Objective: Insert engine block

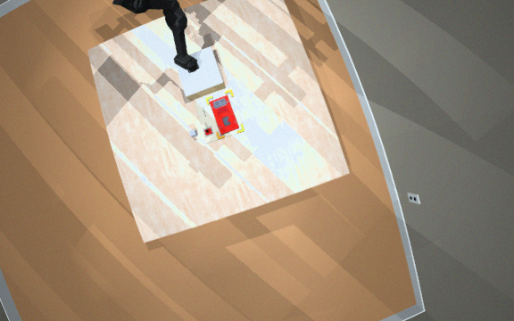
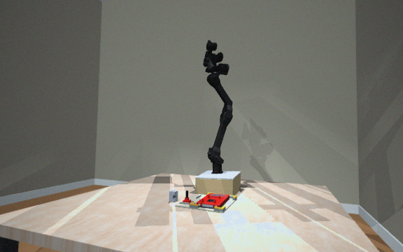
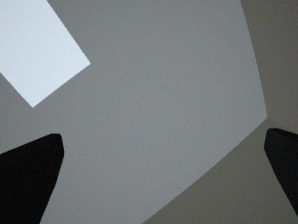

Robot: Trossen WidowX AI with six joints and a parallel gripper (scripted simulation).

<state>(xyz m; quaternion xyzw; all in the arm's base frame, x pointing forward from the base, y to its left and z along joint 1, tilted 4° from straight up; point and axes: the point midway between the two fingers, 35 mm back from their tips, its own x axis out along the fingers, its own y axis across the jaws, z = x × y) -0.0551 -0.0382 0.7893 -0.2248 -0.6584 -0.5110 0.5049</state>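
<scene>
My gripper tip is 900 mm above the grey engine block, 360 mm short of it and 70 mm to the left of it. Also, from my gripper tip: black upright pin (890 mm below, 380 mm ahead, 10 mm to the left).
</scene>
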